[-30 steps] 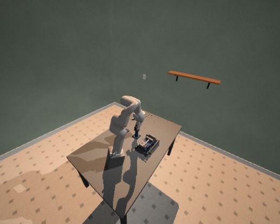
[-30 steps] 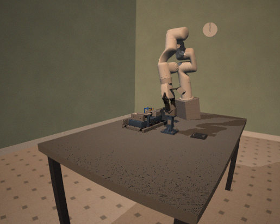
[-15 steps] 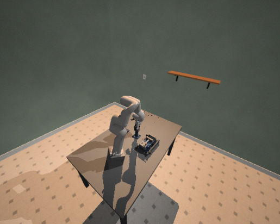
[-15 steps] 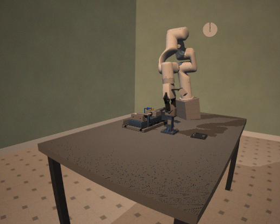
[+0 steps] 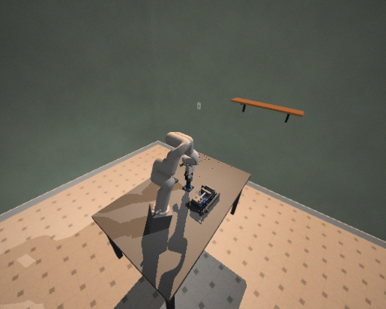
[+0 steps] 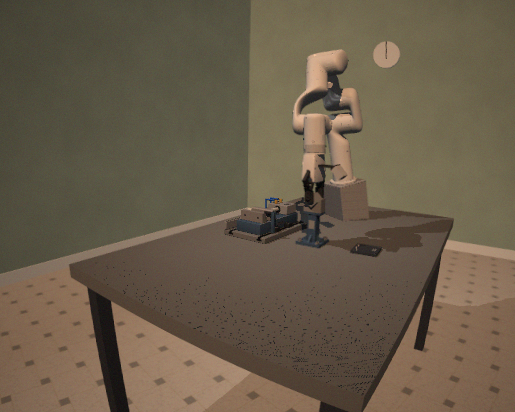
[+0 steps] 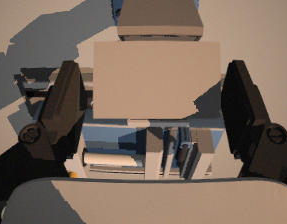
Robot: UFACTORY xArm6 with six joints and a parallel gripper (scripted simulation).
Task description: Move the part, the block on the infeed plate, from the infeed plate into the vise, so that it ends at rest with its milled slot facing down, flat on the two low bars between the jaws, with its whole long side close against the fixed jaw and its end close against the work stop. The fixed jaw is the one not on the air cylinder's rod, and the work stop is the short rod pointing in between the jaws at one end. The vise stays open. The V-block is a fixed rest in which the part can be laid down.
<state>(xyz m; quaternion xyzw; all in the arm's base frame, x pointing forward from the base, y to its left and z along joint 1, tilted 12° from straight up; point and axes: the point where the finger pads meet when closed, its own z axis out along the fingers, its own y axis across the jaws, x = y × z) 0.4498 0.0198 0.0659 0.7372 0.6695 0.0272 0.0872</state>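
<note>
Now: hand 10 mm above the part. Also, from my hand: air cylinder rod 200 mm to the right, 90 mm below, 80 mm behind; then work stop 170 mm to the right, 80 mm below, 20 mm ahead; then vise base rail 300 mm to the right, 130 mm below, 80 mm behind.
</note>
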